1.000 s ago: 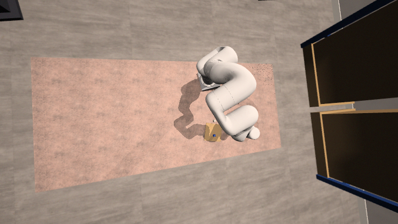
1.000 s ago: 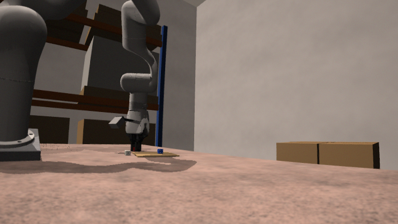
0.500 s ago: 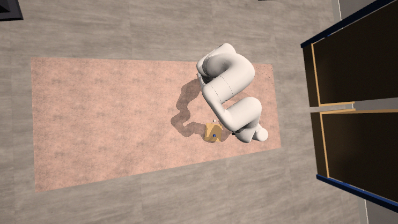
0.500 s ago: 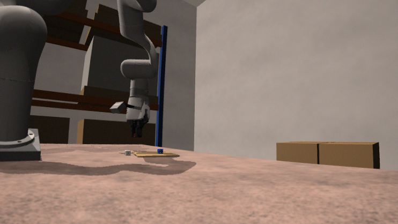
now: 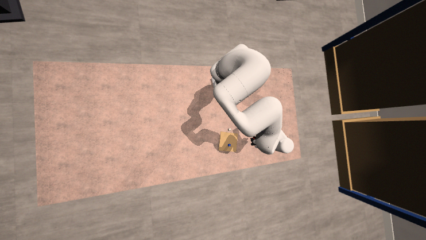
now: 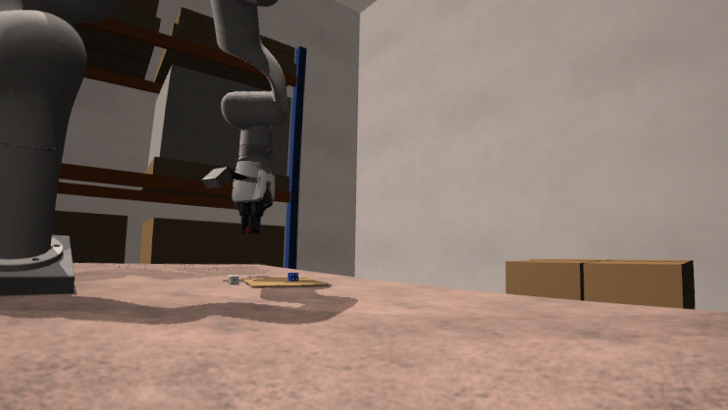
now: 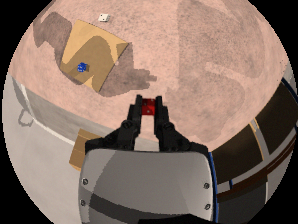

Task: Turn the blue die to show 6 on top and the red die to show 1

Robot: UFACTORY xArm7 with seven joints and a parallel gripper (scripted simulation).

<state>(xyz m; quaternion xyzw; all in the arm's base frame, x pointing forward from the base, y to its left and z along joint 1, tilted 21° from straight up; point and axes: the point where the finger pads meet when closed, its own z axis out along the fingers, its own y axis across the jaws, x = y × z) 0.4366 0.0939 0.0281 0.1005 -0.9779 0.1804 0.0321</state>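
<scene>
The tan mat is 2 cm behind my hand, 15 cm to the right of it and 12 cm below it. Round my hand: red die (1 cm below); then blue die (1 cm ahead, 15 cm to the right, 11 cm below); then white die (10 cm behind, 11 cm to the right, 11 cm below).
</scene>
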